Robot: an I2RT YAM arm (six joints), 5 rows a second.
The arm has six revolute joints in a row. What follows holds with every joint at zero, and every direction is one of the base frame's.
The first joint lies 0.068 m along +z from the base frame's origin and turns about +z.
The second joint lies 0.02 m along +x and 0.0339 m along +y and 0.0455 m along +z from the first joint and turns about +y.
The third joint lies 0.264 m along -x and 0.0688 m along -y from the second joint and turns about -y.
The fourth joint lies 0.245 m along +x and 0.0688 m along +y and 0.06 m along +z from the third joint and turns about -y.
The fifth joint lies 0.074 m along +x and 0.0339 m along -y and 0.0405 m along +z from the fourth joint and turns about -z.
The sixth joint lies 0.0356 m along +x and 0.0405 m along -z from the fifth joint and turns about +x.
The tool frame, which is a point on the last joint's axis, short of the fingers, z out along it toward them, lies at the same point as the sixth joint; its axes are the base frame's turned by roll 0, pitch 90 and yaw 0 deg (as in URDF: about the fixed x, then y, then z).
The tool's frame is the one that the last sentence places.
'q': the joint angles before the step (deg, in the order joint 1, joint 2, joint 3, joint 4, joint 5, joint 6). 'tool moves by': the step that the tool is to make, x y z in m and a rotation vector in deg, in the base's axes. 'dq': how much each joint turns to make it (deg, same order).
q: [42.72 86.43 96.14 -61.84 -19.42 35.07]
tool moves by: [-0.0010 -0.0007 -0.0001 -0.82 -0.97 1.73]
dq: [0.03 -0.01 0.13 -0.73 -0.04 -2.25]
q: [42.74 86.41 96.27 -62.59 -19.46 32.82]
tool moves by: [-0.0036 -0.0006 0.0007 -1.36 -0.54 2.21]
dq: [0.39 0.00 0.55 -1.88 0.01 -2.41]
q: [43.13 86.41 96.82 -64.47 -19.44 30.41]
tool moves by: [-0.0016 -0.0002 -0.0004 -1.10 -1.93 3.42]
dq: [0.16 0.00 0.09 -0.81 -0.17 -4.12]
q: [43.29 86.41 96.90 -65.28 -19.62 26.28]
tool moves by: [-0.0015 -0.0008 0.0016 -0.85 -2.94 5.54]
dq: [-0.03 0.10 0.63 -1.20 -1.02 -6.47]
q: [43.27 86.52 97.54 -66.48 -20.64 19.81]
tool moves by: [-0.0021 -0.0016 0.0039 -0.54 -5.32 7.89]
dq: [-0.08 -0.19 0.73 -0.86 -1.20 -9.50]
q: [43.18 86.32 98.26 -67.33 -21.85 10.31]
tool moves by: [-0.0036 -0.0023 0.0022 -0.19 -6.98 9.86]
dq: [-0.03 -0.82 -0.38 -0.03 -1.62 -11.84]
